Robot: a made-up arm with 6 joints.
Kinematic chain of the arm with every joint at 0, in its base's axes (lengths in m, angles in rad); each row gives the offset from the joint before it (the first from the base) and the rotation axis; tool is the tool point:
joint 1: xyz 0 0 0.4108 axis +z
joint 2: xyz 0.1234 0 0 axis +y
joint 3: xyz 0 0 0.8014 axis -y
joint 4: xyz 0 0 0.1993 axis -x
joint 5: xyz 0.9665 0 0 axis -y
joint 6: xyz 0.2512 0 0 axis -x
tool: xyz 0 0 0
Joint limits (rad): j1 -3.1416..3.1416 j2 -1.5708..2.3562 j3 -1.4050..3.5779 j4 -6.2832..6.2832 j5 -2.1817..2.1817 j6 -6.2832..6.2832
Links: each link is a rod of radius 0.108 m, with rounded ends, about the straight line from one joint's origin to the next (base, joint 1, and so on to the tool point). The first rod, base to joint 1, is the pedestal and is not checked.
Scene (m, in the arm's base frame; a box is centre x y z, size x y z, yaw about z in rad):
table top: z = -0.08
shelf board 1: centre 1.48 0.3 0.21 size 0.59 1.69 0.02 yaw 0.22
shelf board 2: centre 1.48 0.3 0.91 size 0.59 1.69 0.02 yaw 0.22
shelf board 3: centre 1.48 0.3 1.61 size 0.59 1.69 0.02 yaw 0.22
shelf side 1: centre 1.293 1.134 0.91 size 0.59 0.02 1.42 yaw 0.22
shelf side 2: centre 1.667 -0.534 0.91 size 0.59 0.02 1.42 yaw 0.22
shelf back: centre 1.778 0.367 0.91 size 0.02 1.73 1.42 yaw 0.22
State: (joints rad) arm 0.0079 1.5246 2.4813 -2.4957 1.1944 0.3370
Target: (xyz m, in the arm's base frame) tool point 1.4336 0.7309 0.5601
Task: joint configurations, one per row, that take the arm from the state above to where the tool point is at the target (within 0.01 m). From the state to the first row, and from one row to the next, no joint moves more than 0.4 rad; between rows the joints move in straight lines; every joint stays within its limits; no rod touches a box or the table.
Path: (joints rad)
1: -0.0379 1.6032 2.8233 -2.4425 1.3143 0.3370
2: -0.0837 1.6817 3.1653 -2.3893 1.4343 0.3370
3: -0.4432 1.4109 3.2076 -2.4204 1.3342 0.3370
4: -0.8028 1.1401 3.2499 -2.4515 1.2342 0.3370
5: -1.1624 0.8693 3.2923 -2.4826 1.1341 0.3370
6: -1.5219 0.5985 3.3346 -2.5138 1.0341 0.3370
7: -1.8815 0.3277 3.3770 -2.5449 0.9340 0.3370
8: -2.2411 0.0568 3.4193 -2.5760 0.8340 0.3370
9: -2.6006 -0.2140 3.4617 -2.6071 0.7339 0.3370
10: -2.6363 -0.4295 3.1514 -2.6249 0.6714 0.3370
11: -2.6720 -0.6451 2.8411 -2.6426 0.6089 0.3370
12: -2.7077 -0.8607 2.5309 -2.6603 0.5464 0.3370

